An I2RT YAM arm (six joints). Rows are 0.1 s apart.
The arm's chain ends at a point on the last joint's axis. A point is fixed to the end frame.
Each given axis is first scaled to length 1.
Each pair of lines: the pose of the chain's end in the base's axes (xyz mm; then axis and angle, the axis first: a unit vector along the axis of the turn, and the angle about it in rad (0 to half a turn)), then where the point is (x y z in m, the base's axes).
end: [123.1, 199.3, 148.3, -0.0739, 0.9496, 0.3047, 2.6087]
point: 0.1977 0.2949 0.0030
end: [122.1, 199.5, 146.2, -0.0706, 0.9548, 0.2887, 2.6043]
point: 0.1985 0.2896 -0.0017
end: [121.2, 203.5, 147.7, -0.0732, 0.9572, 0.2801, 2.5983]
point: 0.1988 0.2909 -0.0012
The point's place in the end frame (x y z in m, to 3 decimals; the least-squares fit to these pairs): 0.015 -0.016 0.188
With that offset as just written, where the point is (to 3 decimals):
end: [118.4, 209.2, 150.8, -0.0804, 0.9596, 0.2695, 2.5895]
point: 0.197 0.293 0.001
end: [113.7, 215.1, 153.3, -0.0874, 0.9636, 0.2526, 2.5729]
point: 0.196 0.294 0.002
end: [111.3, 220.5, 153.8, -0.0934, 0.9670, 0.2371, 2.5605]
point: 0.196 0.295 0.002
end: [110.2, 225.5, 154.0, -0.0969, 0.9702, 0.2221, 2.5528]
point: 0.197 0.295 0.001
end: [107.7, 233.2, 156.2, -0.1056, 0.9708, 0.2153, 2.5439]
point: 0.195 0.301 0.003
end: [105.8, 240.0, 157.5, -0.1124, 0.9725, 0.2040, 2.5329]
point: 0.196 0.304 0.004
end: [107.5, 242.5, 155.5, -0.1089, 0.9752, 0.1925, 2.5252]
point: 0.199 0.303 0.001
